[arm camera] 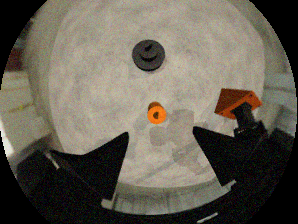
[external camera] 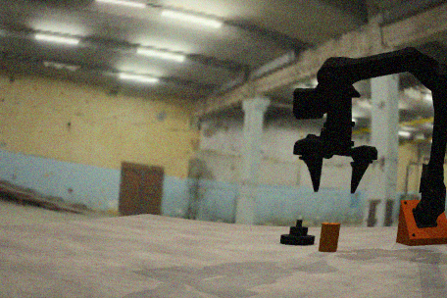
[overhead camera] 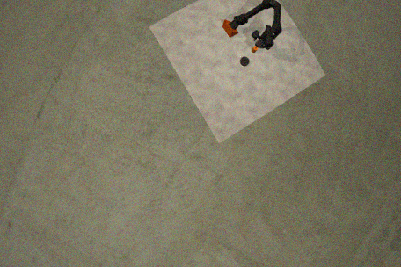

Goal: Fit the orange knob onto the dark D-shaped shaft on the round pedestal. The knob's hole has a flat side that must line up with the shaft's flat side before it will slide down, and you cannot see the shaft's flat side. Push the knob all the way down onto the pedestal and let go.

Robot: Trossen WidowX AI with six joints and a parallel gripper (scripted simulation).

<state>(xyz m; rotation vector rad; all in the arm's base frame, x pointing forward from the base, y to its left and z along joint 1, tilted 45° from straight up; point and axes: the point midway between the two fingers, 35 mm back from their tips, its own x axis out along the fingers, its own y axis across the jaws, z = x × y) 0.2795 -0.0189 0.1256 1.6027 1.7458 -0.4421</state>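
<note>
My gripper tip is 9 cm above the orange knob. Also, from my gripper tip: round dark pedestal: 5 cm ahead, 14 cm to the right, 9 cm below.
</note>
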